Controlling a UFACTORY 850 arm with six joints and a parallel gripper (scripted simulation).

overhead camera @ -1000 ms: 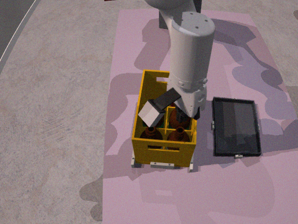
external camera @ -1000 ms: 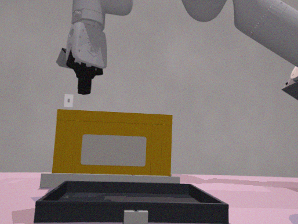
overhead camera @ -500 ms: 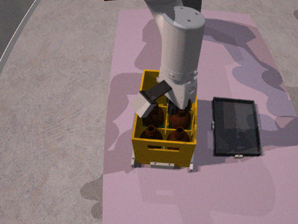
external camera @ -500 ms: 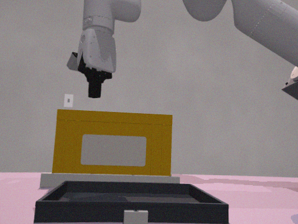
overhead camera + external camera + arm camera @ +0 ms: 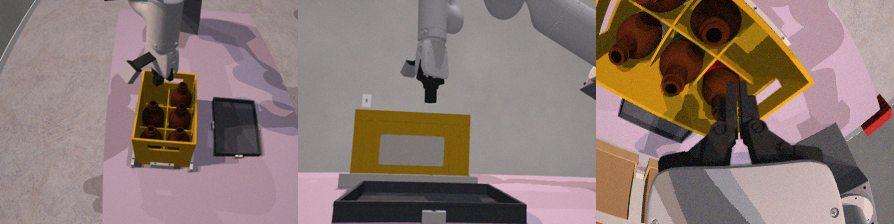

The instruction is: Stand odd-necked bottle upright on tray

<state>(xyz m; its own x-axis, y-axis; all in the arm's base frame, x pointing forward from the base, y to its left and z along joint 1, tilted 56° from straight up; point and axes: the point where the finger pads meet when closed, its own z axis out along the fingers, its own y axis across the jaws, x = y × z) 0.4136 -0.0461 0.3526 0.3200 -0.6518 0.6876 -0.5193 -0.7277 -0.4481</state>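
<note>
My hand is 4 cm past the bottle, 9 cm to the right of it and 15 cm above it. From my hand the other things lie so: tray 5 cm ahead, 31 cm to the left, 23 cm below; then yellow crate 5 cm ahead, 2 cm to the left, 16 cm below.
</note>
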